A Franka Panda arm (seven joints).
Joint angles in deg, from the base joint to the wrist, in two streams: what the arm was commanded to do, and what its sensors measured. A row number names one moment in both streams.
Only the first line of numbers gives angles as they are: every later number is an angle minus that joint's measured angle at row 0.
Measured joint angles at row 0:
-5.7, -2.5, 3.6, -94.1, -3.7, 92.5, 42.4
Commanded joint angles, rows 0 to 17:
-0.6, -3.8, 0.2, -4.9, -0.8, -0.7, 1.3
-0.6, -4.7, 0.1, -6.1, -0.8, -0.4, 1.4
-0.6, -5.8, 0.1, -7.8, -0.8, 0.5, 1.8
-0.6, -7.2, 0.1, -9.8, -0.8, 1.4, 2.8
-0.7, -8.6, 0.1, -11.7, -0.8, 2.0, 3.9
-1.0, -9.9, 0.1, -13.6, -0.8, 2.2, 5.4
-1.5, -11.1, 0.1, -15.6, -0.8, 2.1, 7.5
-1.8, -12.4, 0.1, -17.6, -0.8, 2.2, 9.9
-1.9, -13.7, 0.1, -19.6, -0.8, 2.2, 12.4
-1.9, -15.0, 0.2, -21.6, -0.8, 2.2, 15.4
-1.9, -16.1, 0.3, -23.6, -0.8, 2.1, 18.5
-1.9, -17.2, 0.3, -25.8, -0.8, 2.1, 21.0
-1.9, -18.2, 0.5, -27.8, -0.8, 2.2, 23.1
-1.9, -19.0, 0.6, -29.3, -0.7, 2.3, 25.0
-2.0, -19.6, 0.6, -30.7, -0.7, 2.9, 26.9
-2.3, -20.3, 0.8, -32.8, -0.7, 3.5, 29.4
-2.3, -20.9, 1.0, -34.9, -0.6, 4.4, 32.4
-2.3, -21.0, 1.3, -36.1, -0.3, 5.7, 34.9
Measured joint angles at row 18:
-1.5, -18.0, -0.1, -29.9, 0.0, 1.8, 27.8
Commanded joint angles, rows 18 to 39:
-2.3, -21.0, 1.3, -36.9, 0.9, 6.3, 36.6
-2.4, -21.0, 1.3, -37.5, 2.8, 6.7, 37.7
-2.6, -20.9, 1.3, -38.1, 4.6, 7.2, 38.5
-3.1, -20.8, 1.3, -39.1, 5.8, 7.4, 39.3
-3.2, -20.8, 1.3, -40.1, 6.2, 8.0, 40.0
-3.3, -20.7, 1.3, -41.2, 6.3, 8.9, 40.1
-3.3, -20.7, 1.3, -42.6, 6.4, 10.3, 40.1
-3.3, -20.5, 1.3, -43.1, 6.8, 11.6, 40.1
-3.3, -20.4, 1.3, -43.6, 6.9, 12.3, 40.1
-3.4, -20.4, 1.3, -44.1, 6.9, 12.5, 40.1
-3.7, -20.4, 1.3, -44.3, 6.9, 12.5, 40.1
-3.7, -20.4, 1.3, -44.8, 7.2, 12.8, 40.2
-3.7, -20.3, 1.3, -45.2, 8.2, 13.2, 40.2
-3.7, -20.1, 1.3, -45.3, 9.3, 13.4, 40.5
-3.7, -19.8, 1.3, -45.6, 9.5, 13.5, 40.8
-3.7, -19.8, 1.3, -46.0, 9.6, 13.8, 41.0
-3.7, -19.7, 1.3, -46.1, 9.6, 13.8, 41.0
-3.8, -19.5, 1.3, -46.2, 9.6, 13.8, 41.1
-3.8, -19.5, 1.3, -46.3, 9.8, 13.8, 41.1
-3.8, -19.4, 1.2, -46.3, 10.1, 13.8, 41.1
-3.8, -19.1, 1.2, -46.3, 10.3, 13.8, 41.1
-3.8, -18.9, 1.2, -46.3, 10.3, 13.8, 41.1
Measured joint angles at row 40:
-3.0, -19.1, 0.4, -45.6, 9.1, 12.6, 40.1
